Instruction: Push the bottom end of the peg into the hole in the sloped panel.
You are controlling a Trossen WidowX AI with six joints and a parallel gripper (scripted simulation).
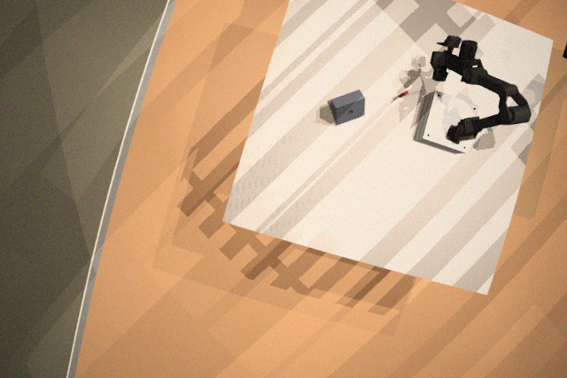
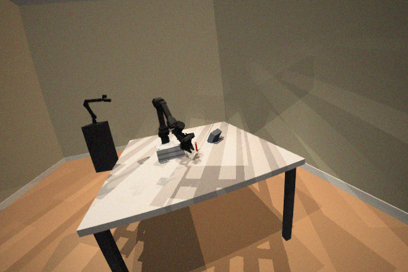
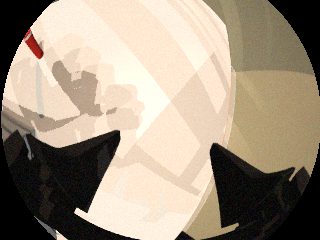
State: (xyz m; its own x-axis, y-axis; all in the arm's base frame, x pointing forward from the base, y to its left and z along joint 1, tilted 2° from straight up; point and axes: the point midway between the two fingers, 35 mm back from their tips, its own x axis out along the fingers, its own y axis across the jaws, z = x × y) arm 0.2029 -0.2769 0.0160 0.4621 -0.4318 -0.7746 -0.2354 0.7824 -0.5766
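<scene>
Now: the red peg 4 cm ahead of my gripper tip, 21 cm to the left of it and 4 cm below it. Round my gripper tip: grey sloped panel: 24 cm ahead, 37 cm to the left, 5 cm below.
</scene>
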